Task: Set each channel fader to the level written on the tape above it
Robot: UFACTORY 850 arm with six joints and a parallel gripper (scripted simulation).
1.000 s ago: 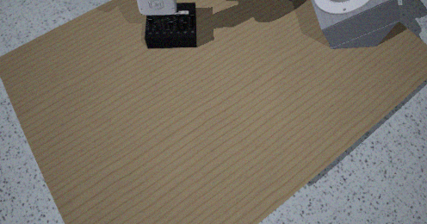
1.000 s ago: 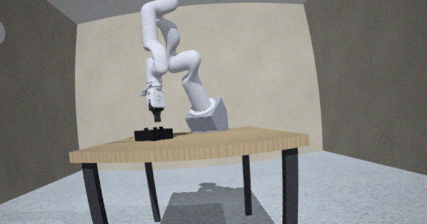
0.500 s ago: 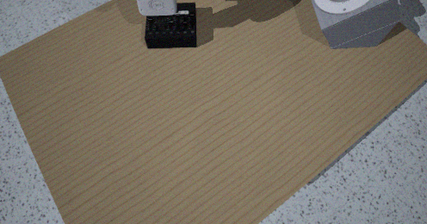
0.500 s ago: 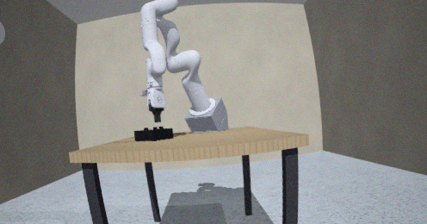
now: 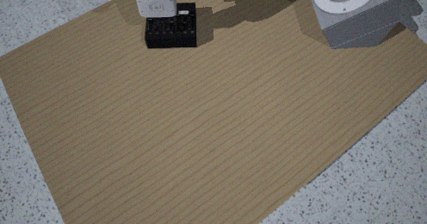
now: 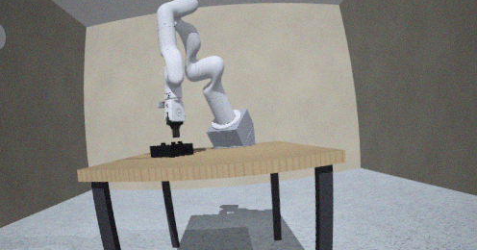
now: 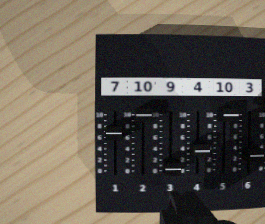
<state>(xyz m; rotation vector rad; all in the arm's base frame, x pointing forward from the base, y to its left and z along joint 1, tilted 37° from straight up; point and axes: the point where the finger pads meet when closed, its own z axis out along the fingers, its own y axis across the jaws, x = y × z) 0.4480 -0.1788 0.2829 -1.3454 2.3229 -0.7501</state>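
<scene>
My gripper is now 40 mm above the fader 3, 20 mm to the left of it and 10 mm past it. From my hand the other things lie so: fader 1: 70 mm to the right, 40 mm below, 10 mm ahead; fader 2: 70 mm to the right, 40 mm below, 20 mm behind; fader 4: 40 mm below, 40 mm behind, 20 mm to the right.
</scene>
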